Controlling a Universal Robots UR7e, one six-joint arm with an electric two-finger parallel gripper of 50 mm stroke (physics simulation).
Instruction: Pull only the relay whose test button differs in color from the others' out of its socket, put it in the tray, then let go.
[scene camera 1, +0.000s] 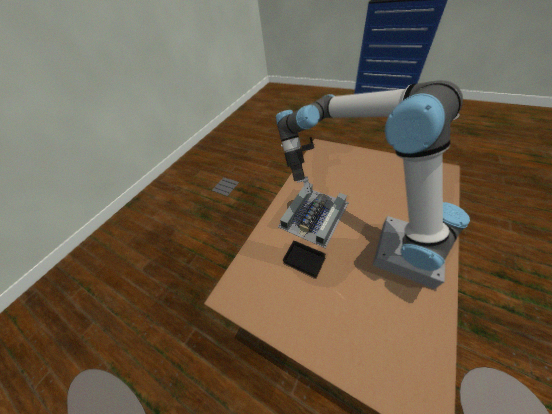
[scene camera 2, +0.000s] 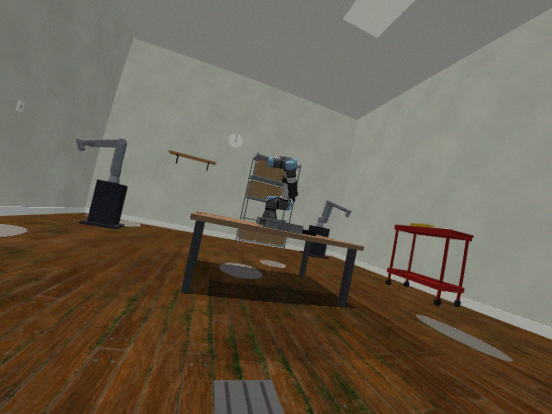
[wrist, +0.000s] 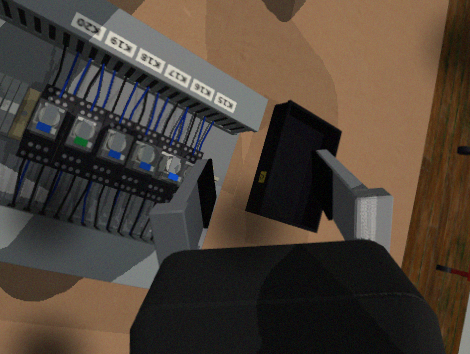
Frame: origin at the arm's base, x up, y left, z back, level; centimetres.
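Where they show: gripper, between the fingertips: (scene camera 1: 308, 192) (scene camera 2: 291, 202) (wrist: 262, 175); arm's base, origin of its link: (scene camera 2: 269, 218).
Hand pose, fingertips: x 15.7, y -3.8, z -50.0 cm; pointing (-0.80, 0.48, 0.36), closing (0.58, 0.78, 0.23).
Observation:
Each offset is from my fingertips to the centre of the thing. "pt": to the spot under its first point. Level surfaces: height alone.
The relay with a green test button @[dx -18.3, dy -7.4, dz +1.9 cm] (wrist: 83, 131) sits second from the left in the socket row in the wrist view, seated between relays with blue buttons. One blue-button relay @[dx -18.3, dy -10.2, dz +2.5 cm] (wrist: 47, 116) is on its left and another @[dx -18.3, dy -4.5, dz +1.4 cm] (wrist: 117, 144) on its right. The row's right end is partly hidden by a finger. The black tray @[dx -21.3, dy +21.4, dz +3.9 cm] (scene camera 1: 301, 269) (wrist: 270, 145) lies beside the panel and looks empty. My gripper (scene camera 1: 308, 188) (wrist: 262, 175) is open and empty, above the panel's far end in scene camera 1. Its fingers frame part of the tray in the wrist view.
Grey wiring ducts @[dx -19.8, dy -3.7, dz +11.2 cm] (scene camera 1: 327, 227) (wrist: 200, 72) run along both sides of the relay row, one bearing labels K15 to K20. Blue and black wires @[pt dx -22.7, dy -6.1, dz +8.4 cm] (wrist: 102, 82) run from the sockets to the ducts. The table @[dx -23.1 cm] (scene camera 1: 350, 310) (scene camera 2: 240, 223) carries the arm's base. A red cart (scene camera 2: 435, 231) stands apart.

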